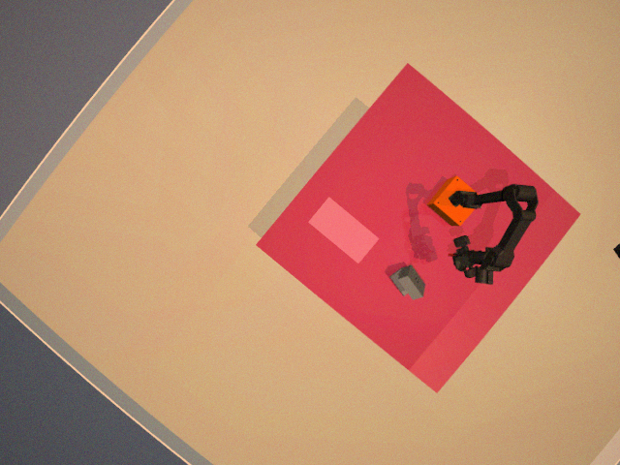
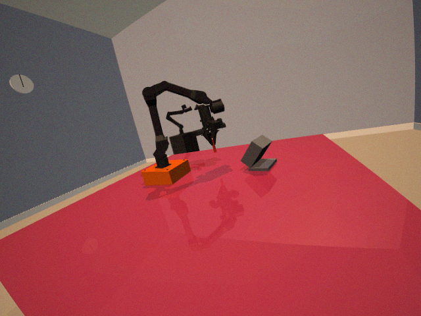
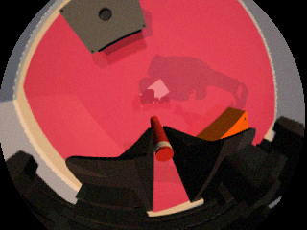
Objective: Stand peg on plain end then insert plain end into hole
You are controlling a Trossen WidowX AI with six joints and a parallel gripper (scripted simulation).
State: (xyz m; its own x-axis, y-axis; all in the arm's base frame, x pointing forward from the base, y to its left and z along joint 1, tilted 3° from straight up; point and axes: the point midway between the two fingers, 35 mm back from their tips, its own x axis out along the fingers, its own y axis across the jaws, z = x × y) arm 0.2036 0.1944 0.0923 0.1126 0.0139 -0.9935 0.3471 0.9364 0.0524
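My gripper tip is 230 mm short of the grey sloped panel, 50 mm above it and 10 mm to the left of it. The rest, counted from my gripper tip: red peg 20 mm above.
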